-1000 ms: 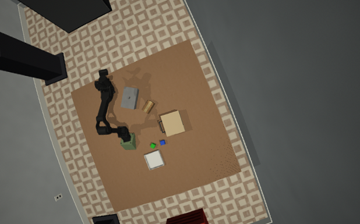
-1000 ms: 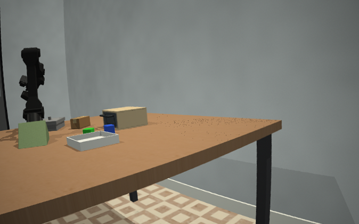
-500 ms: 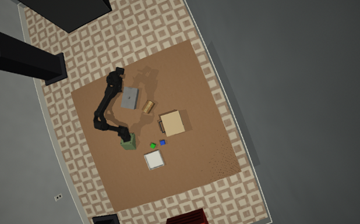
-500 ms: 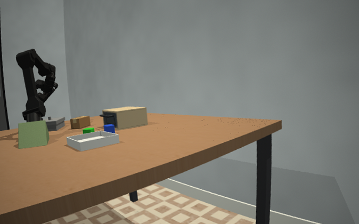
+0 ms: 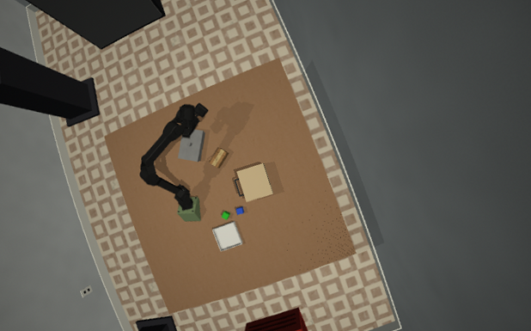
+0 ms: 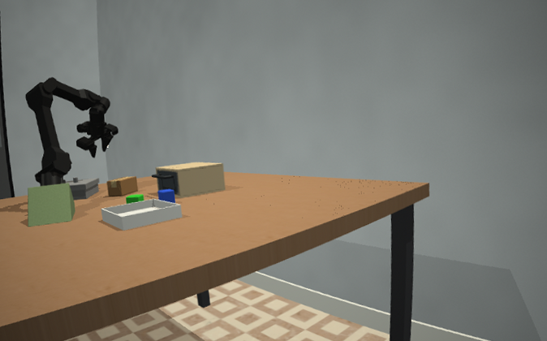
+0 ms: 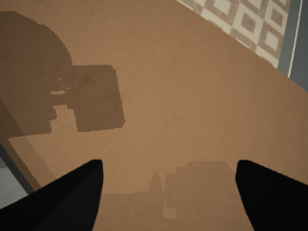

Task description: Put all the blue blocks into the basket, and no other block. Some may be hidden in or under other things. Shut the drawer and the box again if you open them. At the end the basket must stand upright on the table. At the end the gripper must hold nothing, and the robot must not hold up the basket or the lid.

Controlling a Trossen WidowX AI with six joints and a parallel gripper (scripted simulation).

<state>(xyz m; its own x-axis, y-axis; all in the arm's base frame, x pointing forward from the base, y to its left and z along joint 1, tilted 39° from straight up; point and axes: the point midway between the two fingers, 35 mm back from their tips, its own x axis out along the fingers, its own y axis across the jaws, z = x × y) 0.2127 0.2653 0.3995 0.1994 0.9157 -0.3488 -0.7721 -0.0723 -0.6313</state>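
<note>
Now: hand 6 cm past the white basket, 71 cm to the left of it and 16 cm above it. From my hand the other things lie so: brown box 3 cm ahead, 23 cm to the right, 14 cm below; grey lidded box 12 cm behind, 11 cm to the right, 12 cm below; tan drawer unit 21 cm ahead, 43 cm to the right, 13 cm below.
</note>
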